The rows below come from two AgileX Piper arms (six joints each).
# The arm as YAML. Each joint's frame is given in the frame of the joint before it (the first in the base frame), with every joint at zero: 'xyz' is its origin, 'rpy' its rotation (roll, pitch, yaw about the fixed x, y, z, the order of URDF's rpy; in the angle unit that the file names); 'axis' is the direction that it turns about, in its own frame. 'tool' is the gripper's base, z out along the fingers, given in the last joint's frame.
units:
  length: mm
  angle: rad
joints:
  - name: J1
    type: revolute
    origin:
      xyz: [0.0, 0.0, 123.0]
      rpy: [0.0, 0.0, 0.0]
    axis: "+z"
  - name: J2
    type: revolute
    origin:
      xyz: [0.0, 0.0, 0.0]
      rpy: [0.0, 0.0, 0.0]
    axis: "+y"
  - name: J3
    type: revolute
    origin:
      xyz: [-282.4, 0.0, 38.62]
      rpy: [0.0, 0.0, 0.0]
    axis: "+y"
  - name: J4
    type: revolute
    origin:
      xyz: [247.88, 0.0, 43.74]
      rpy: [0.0, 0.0, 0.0]
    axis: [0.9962, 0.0, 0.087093]
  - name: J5
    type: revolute
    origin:
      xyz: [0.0, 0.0, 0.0]
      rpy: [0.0, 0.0, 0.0]
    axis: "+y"
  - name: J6
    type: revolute
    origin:
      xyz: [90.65, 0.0, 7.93]
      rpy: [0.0, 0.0, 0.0]
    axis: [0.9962, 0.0, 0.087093]
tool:
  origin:
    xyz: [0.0, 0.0, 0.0]
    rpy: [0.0, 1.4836, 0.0]
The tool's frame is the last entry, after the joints.
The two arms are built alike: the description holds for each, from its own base.
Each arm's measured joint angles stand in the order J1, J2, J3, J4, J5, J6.
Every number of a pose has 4 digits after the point.
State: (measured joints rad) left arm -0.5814 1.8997 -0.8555 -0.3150 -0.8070 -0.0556; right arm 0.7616 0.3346 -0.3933 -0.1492 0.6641 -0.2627
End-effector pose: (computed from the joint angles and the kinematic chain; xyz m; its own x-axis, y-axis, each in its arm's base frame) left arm 0.3267 -0.1903 0.1700 -0.2362 -0.1640 -0.9578 0.2979 0.9260 -0.2320; right arm 0.0563 0.0421 0.2660 -0.0959 -0.6025 -0.7924 -0.7163 0.5945 -0.3654
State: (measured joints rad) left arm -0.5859 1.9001 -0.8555 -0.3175 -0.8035 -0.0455; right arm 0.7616 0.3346 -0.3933 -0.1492 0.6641 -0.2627
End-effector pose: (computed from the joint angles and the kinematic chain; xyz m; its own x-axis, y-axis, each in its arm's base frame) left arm 0.3258 -0.1917 0.1695 -0.2379 -0.1538 -0.9590 0.3021 0.9267 -0.2236; right arm 0.0563 0.0421 0.2660 -0.0959 -0.6025 -0.7924 -0.7163 0.5945 -0.3654
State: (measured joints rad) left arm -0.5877 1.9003 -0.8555 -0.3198 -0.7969 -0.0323; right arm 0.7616 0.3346 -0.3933 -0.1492 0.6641 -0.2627
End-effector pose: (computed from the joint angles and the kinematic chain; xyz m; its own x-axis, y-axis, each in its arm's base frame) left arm 0.3254 -0.1922 0.1688 -0.2408 -0.1403 -0.9604 0.3048 0.9285 -0.2120; right arm 0.0563 0.0421 0.2660 -0.0959 -0.6025 -0.7924 -0.7163 0.5945 -0.3654
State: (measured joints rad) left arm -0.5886 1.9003 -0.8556 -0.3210 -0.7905 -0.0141; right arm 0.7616 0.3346 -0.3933 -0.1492 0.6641 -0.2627
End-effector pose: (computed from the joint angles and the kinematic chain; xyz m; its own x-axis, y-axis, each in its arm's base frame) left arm 0.3251 -0.1925 0.1683 -0.2414 -0.1218 -0.9627 0.3089 0.9309 -0.1952; right arm 0.0563 0.0421 0.2660 -0.0959 -0.6025 -0.7924 -0.7163 0.5945 -0.3654
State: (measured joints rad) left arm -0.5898 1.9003 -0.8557 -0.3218 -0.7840 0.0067; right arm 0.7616 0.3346 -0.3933 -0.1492 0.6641 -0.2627
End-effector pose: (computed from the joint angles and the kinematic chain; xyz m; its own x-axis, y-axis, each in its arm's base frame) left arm 0.3248 -0.1929 0.1677 -0.2411 -0.1004 -0.9653 0.3143 0.9329 -0.1756; right arm 0.0563 0.0421 0.2660 -0.0959 -0.6025 -0.7924 -0.7163 0.5945 -0.3654
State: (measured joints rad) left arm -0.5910 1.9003 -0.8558 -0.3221 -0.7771 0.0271; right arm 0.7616 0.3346 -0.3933 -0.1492 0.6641 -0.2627
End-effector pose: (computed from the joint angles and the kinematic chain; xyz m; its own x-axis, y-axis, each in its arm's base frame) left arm 0.3244 -0.1933 0.1672 -0.2411 -0.0790 -0.9673 0.3203 0.9344 -0.1561; right arm 0.0563 0.0421 0.2660 -0.0959 -0.6025 -0.7924 -0.7163 0.5945 -0.3654
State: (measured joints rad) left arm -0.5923 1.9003 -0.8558 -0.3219 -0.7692 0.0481; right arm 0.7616 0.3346 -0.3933 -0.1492 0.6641 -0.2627
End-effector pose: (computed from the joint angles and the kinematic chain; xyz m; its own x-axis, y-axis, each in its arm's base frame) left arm 0.3240 -0.1938 0.1665 -0.2416 -0.0561 -0.9688 0.3270 0.9352 -0.1357; right arm 0.0563 0.0421 0.2660 -0.0959 -0.6025 -0.7924 -0.7163 0.5945 -0.3654
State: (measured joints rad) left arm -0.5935 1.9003 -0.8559 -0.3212 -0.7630 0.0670; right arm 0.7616 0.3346 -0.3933 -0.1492 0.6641 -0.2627
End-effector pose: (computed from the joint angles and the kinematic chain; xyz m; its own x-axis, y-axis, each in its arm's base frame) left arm 0.3236 -0.1943 0.1660 -0.2408 -0.0356 -0.9699 0.3336 0.9354 -0.1171; right arm 0.0563 0.0421 0.2660 -0.0959 -0.6025 -0.7924 -0.7163 0.5945 -0.3654
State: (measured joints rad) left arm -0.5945 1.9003 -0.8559 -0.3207 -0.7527 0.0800; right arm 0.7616 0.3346 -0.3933 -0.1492 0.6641 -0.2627
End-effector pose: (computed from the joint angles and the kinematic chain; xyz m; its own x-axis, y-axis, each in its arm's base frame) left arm 0.3231 -0.1948 0.1651 -0.2456 -0.0192 -0.9692 0.3387 0.9351 -0.1044; right arm 0.0563 0.0421 0.2660 -0.0959 -0.6025 -0.7924 -0.7163 0.5945 -0.3654
